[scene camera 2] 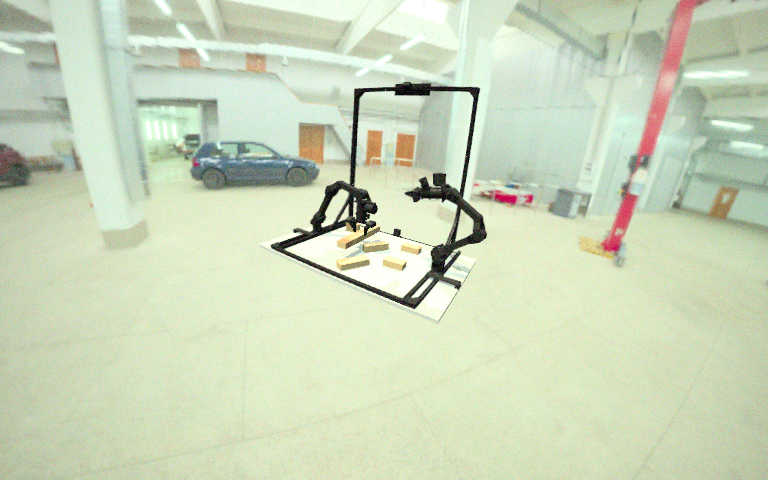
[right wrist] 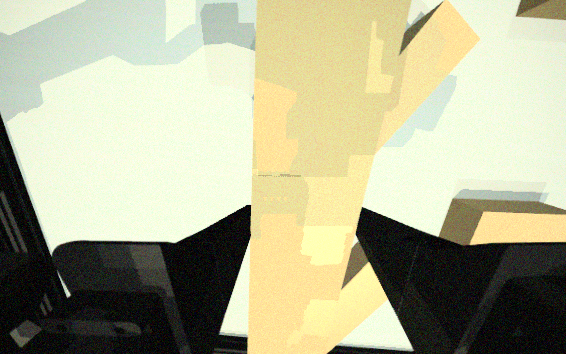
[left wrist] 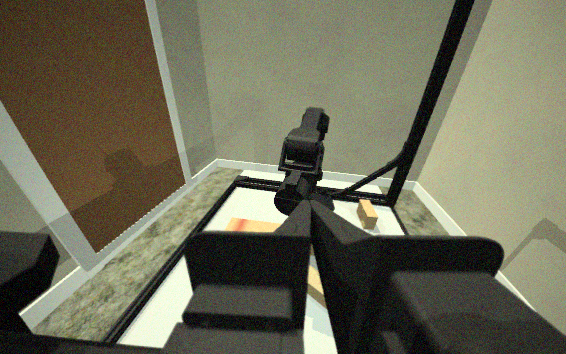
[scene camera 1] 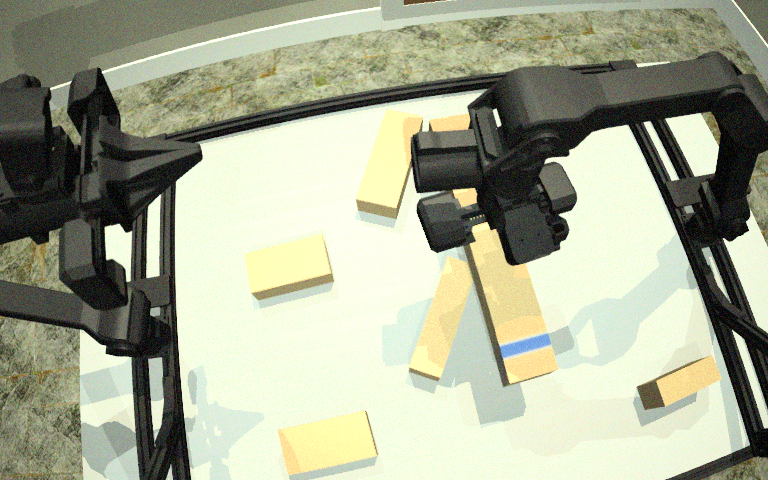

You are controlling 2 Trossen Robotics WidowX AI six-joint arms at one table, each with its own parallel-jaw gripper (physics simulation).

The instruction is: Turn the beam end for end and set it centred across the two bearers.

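Where they show: left gripper, between the fingertips: (scene camera 2: 404, 193) (left wrist: 308, 206) (scene camera 1: 201, 151); right gripper, between the fingertips: (scene camera 2: 360, 234) (right wrist: 301, 211) (scene camera 1: 488, 234); left arm's base, origin of its link: (scene camera 2: 437, 270) (scene camera 1: 151, 337); right arm's base, origin of its link: (scene camera 2: 317, 231) (scene camera 1: 701, 229).
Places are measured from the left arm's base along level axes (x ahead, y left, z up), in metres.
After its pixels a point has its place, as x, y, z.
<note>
The long wooden beam (scene camera 1: 511, 305) {0.511, -0.071, 0.103} (right wrist: 317, 123) {0.512, -0.024, 0.102} (scene camera 2: 356, 237) {0.483, 0.108, 0.100} has a blue stripe (scene camera 1: 525, 345) {0.515, -0.123, 0.103} near its near end in scene camera 1. Its red-striped end (left wrist: 244, 225) {0.512, 0.174, 0.099} shows in the left wrist view. My right gripper (scene camera 1: 477, 216) {0.511, 0.032, 0.087} (right wrist: 301, 211) {0.511, 0.032, 0.087} (scene camera 2: 368, 224) {0.511, 0.032, 0.087} is shut on the beam near its middle and holds it above the table. Two short thick blocks (scene camera 1: 289, 267) {0.237, 0.066, 0.019} (scene camera 1: 327, 443) {0.253, -0.188, 0.019} lie flat at the left and the front. My left gripper (left wrist: 308, 206) {0.246, 0.015, 0.393} (scene camera 2: 413, 194) {0.246, 0.015, 0.393} is shut and empty. It hangs high over the table and is out of scene camera 1.
A thin plank (scene camera 1: 439, 324) {0.429, -0.058, 0.025} (right wrist: 422, 81) {0.414, -0.071, 0.025} lies slanted on the white table (scene camera 1: 263, 190) {0.200, 0.226, -0.019}, partly under the held beam. Another plank (scene camera 1: 389, 162) {0.411, 0.209, 0.019} lies at the back. A small block (left wrist: 366, 213) {0.725, -0.212, 0.041} sits near the black frame rail (scene camera 1: 334, 102) {0.342, 0.366, 0.001}.
</note>
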